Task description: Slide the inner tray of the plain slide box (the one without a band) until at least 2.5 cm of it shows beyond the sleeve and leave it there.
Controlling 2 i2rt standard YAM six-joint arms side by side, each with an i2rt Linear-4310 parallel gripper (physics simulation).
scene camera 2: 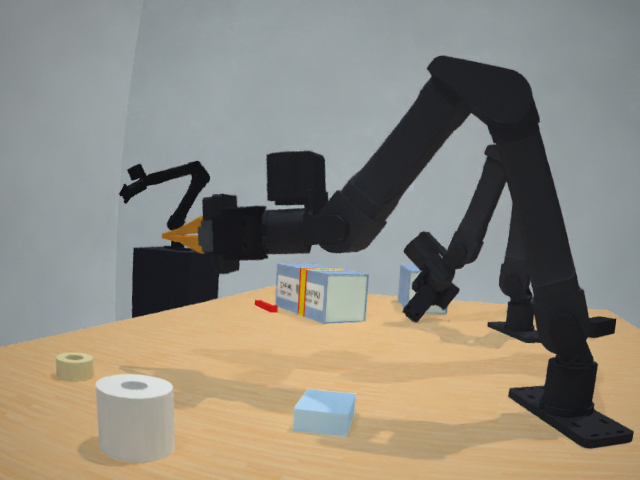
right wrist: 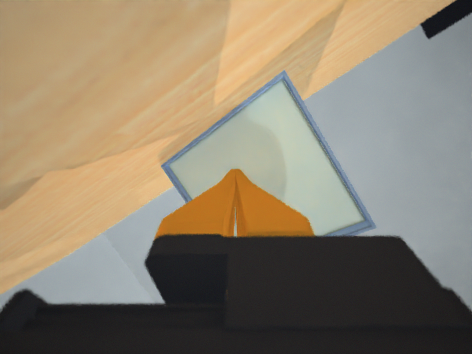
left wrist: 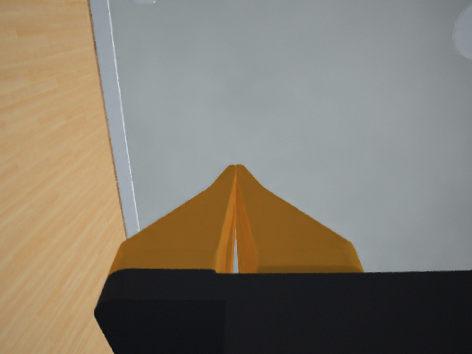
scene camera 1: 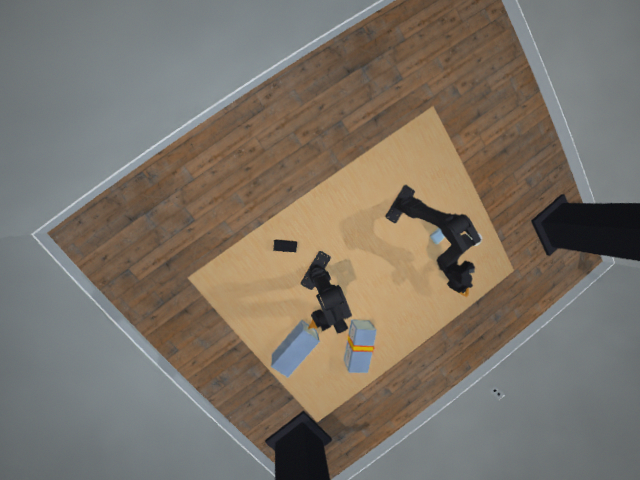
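The plain blue slide box lies at the lower left of the table in scene camera 1. In the right wrist view its pale inner tray end sits within the blue sleeve rim, slightly recessed. My right gripper is shut and empty, its tips in front of that tray end; whether they touch is unclear. The banded box stands to the right of the plain box in scene camera 1. My left gripper is shut and empty, raised above the table, away from both boxes.
A light blue block and a white roll lie near the left arm. A yellowish ring is behind the roll. A red bar lies beside the banded box. A black block lies near the right arm's base.
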